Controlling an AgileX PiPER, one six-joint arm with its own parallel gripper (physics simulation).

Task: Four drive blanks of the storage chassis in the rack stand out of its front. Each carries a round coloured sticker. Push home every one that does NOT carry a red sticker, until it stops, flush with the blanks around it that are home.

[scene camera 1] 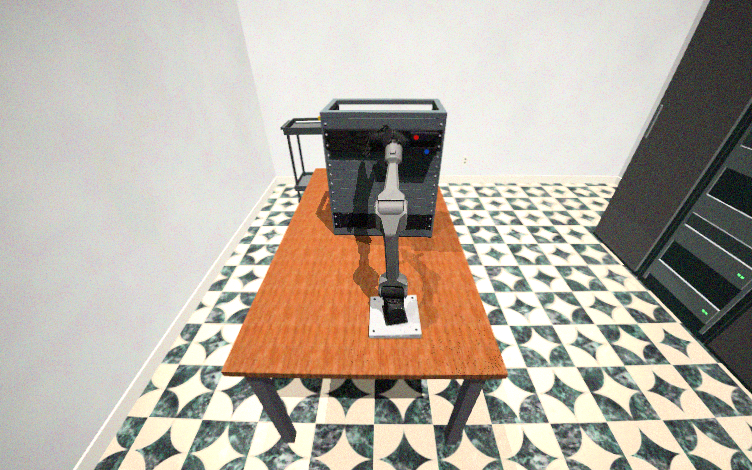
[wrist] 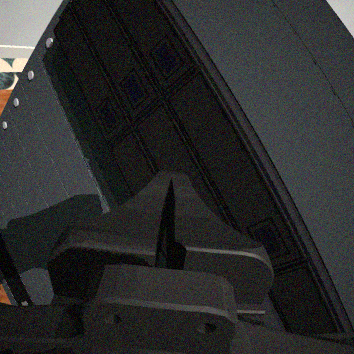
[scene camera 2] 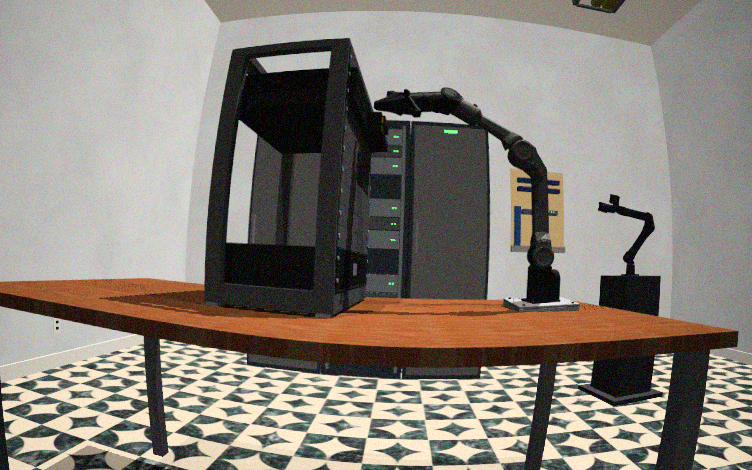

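Observation:
The black storage chassis [scene camera 1: 348, 142] [scene camera 2: 285, 105] [wrist: 200, 117] sits high in the grey rack [scene camera 1: 382, 118] [scene camera 2: 338, 166] [wrist: 285, 85]. A blank with a red sticker [scene camera 1: 415, 136] is in its upper part, right of the arm. A blank with a blue sticker [scene camera 1: 426, 151] is lower and further right. In the side view, protruding blanks [scene camera 2: 381, 124] stand out of the front. Other stickers are hidden by the arm or too dark to read. My gripper [scene camera 1: 386, 133] [scene camera 2: 376, 104] [wrist: 169, 189] is shut and empty, close before the chassis's upper front, its tips slightly above the protruding blanks in the side view.
The rack stands on the wooden table [scene camera 1: 310, 288] [scene camera 2: 443, 332]. A dark cart [scene camera 1: 302, 131] is behind it to the left. Tall cabinets [scene camera 1: 648, 110] [scene camera 2: 449, 221] stand beyond the table. Another small arm [scene camera 2: 640, 213] stands on a black pedestal [scene camera 2: 629, 315].

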